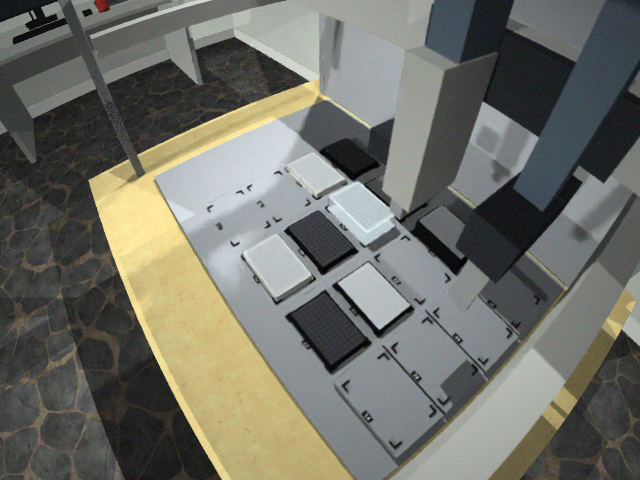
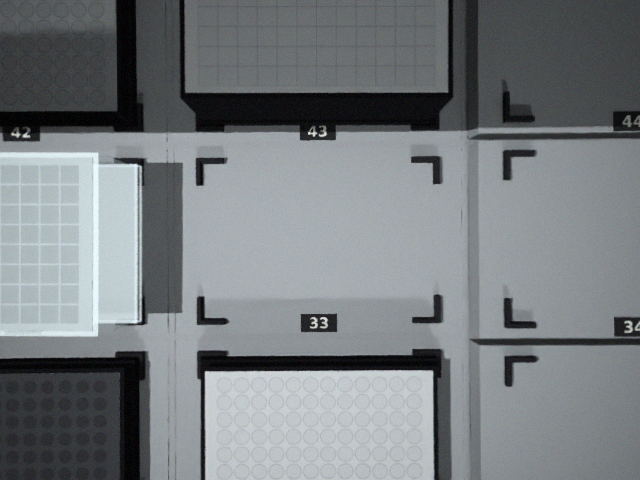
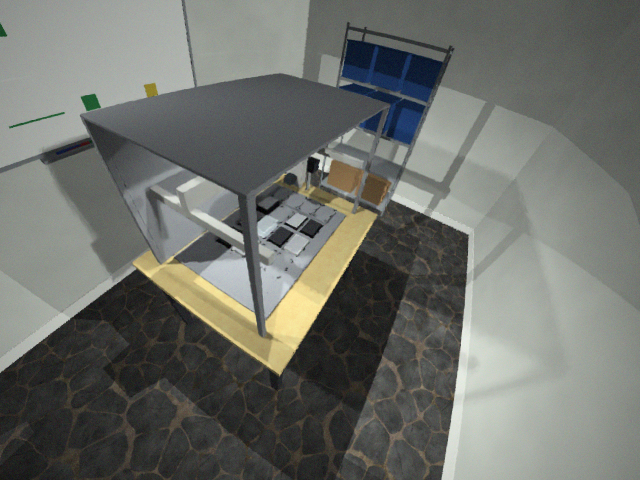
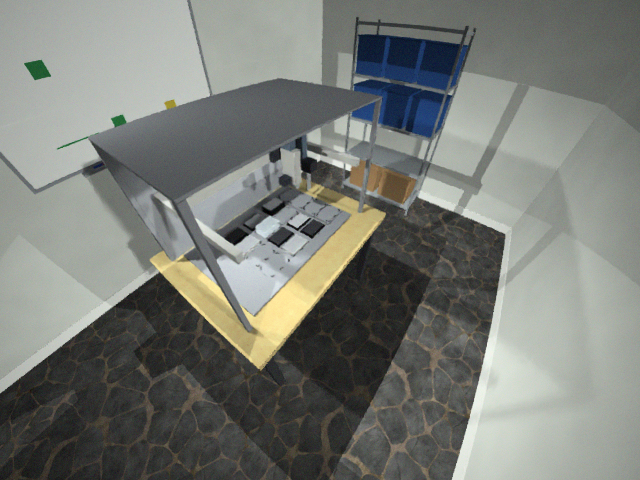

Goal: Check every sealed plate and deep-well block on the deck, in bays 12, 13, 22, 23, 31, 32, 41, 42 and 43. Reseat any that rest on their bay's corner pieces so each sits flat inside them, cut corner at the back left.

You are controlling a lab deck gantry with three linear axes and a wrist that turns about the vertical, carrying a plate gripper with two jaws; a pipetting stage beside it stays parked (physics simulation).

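Note:
Gripper hangs over the deck's right rear, near bay 43; one jaw shows, the other is hidden, so its opening is unclear. Bay 43 holds a tall black block. Bay 42 holds a dark plate. The pale block in bay 32 looks raised at its right end. Black plates fill bays 41, 22 and 13. White-topped plates fill bays 31, 12 and 23. Seating of several plates is unclear.
The grey pipetting stage hangs beside the gripper, over the rear row. Bay 33's label and four corner pieces show between bays 43 and 23. Raised bay edges are at the right. Enclosure posts stand at the table corners.

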